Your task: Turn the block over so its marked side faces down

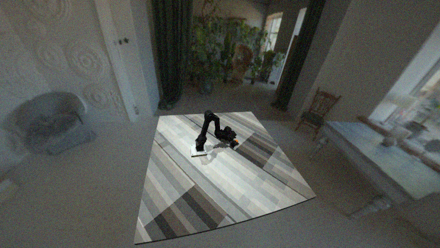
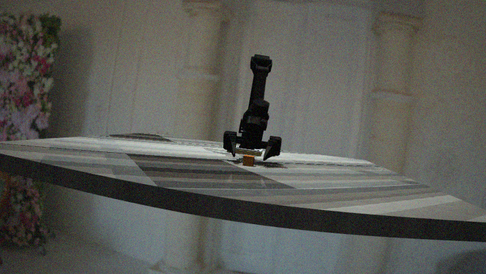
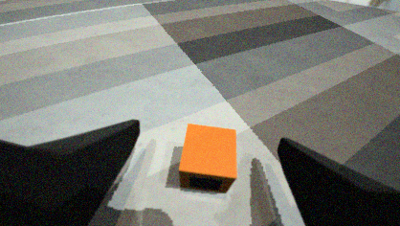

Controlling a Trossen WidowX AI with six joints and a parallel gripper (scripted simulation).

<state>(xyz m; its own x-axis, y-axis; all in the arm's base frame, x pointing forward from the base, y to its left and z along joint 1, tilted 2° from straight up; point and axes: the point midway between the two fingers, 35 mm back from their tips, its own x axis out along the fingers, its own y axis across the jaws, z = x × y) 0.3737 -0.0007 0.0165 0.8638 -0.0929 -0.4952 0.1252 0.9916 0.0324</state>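
The small orange block lies 20 mm behind my gripper tip and 10 mm below it.
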